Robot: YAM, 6 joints.
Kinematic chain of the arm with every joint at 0, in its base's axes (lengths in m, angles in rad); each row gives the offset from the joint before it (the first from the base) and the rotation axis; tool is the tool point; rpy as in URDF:
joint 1: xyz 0 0 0.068 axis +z
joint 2: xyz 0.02 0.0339 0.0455 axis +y
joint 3: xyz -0.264 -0.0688 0 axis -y
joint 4: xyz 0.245 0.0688 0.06 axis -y
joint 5: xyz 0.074 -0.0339 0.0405 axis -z
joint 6: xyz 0.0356 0 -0.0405 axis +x
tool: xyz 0 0 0 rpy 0 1.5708 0
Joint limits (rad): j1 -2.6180..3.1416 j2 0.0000..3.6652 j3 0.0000..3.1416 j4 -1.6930..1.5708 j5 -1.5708..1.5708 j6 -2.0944..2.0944
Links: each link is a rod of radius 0.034 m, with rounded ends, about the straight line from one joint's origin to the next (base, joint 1, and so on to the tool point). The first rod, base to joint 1, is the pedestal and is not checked.
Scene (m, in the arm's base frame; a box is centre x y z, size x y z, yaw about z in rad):
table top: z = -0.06
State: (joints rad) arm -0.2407 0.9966 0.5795 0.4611 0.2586 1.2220
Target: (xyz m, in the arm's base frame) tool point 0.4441 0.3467 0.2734
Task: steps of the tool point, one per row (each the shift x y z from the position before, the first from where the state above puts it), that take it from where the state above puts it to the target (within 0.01 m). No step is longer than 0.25 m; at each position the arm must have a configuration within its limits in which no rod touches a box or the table.
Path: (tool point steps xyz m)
1: -0.0560 -0.0418 0.1047
2: -0.0867 0.0111 0.0912
3: -0.0789 0.0756 0.0645
4: -0.0314 0.1262 0.0274
5: 0.0413 0.1407 -0.0160
6: 0.1138 0.1092 -0.0605
7: 0.1591 0.0389 -0.1009
8: 0.1586 -0.0488 -0.1325

